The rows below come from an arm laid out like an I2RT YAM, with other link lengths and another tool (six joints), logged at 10 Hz.
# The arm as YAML. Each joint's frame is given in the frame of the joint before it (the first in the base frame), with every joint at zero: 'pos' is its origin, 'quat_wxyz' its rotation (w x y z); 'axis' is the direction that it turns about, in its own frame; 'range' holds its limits. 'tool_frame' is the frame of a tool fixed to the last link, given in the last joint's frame.
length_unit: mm
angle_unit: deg
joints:
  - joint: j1
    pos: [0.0, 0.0, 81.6]
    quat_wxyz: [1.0, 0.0, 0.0, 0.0]
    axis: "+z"
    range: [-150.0, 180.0]
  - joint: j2
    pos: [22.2, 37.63, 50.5]
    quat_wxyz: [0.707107, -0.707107, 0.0, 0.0]
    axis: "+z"
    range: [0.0, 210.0]
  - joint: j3
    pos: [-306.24, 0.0, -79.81]
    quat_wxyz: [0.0, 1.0, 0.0, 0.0]
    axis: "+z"
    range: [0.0, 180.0]
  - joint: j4
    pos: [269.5, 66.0, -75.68]
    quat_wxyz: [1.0, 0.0, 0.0, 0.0]
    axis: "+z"
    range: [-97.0, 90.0]
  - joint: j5
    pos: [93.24, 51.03, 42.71]
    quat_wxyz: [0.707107, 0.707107, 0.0, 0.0]
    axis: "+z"
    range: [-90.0, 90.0]
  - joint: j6
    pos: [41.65, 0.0, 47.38]
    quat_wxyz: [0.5, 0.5, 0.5, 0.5]
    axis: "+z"
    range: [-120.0, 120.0]
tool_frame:
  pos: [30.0, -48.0, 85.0]
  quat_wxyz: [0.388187, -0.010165, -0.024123, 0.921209]
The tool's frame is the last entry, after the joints.
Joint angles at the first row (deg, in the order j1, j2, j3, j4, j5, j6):
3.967, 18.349, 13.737, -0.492, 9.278, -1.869
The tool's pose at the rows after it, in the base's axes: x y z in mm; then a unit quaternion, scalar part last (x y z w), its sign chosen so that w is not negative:
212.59, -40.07, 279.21, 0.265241, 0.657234, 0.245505, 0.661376
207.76, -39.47, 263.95, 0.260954, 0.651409, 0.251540, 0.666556
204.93, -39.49, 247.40, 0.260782, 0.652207, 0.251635, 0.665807
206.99, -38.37, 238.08, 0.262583, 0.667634, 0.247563, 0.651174
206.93, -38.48, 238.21, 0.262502, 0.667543, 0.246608, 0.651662
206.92, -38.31, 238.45, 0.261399, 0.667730, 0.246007, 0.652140
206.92, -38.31, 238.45, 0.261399, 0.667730, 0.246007, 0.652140
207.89, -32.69, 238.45, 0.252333, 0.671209, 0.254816, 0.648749
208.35, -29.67, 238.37, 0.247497, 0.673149, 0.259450, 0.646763
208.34, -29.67, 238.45, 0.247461, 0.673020, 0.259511, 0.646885
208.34, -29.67, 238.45, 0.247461, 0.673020, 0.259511, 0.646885
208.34, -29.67, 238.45, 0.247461, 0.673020, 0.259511, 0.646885
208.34, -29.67, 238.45, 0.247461, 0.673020, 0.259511, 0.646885
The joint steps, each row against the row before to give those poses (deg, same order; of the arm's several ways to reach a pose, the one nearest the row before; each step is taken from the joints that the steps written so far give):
0.002, -8.872, -7.038, 0.964, -1.484, 0.175
-0.004, -4.701, -3.563, -0.001, -0.463, 0.044
0.026, -4.572, -2.819, -1.863, -0.039, 0.000
0.017, -0.039, 0.000, -2.487, -0.421, -0.022
0.005, 0.000, 0.000, 0.023, 0.093, -0.087
-0.005, -0.004, 0.000, 0.039, -0.027, -0.154
0.000, 0.000, 0.000, 0.000, 0.000, 0.000
1.553, 0.007, -0.001, 0.007, 0.001, 0.000
0.832, -0.005, 0.002, -0.027, 0.002, 0.001
0.001, 0.003, -0.001, 0.025, 0.001, 0.000
0.000, 0.000, 0.000, 0.000, 0.000, 0.000
0.000, 0.000, 0.000, 0.000, 0.000, 0.000
0.000, 0.000, 0.000, 0.000, 0.000, 0.000

